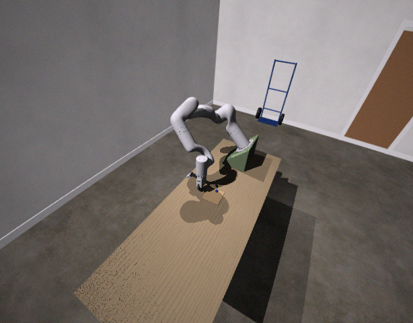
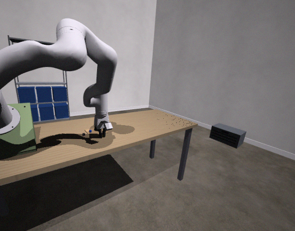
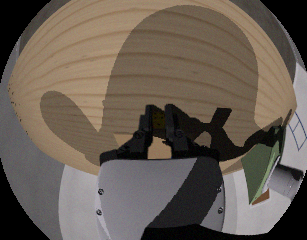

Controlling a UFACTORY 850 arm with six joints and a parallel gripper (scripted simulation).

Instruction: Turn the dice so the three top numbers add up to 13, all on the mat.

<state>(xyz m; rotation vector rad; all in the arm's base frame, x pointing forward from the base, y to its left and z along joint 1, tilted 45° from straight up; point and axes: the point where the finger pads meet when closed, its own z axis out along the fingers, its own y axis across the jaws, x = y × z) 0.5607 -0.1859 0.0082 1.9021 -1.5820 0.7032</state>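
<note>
Now: hand 1 cm to the right of the yellow die and 1 cm above it. From my hand the other things lie so: black die (11 cm behind, 9 cm to the left, 1 cm below); then blue die (12 cm to the left, 5 cm behind, 1 cm below); then tan mat (12 cm to the left, 2 cm below, 1 cm behind).
</note>
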